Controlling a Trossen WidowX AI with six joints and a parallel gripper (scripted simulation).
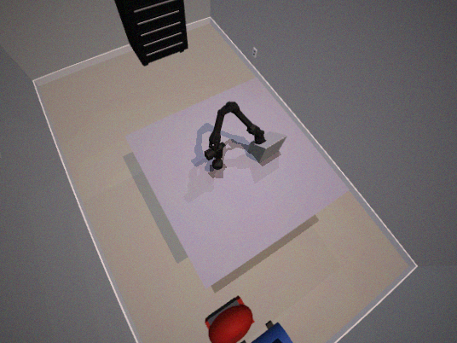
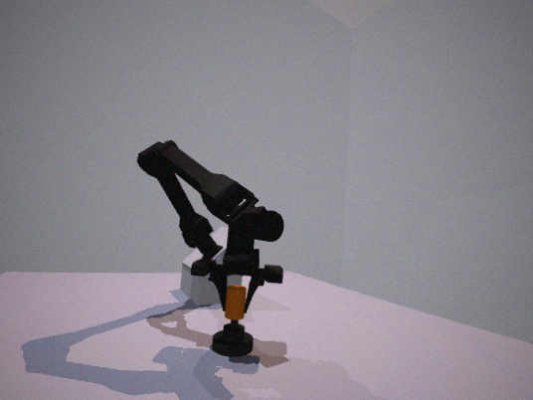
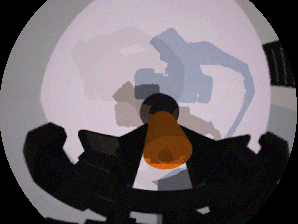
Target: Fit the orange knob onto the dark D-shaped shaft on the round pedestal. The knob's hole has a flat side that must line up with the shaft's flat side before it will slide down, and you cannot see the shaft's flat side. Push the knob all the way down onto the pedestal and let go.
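My gripper tip is 2 cm below the orange knob. Also, from my gripper tip: dark round pedestal: 4 cm below.
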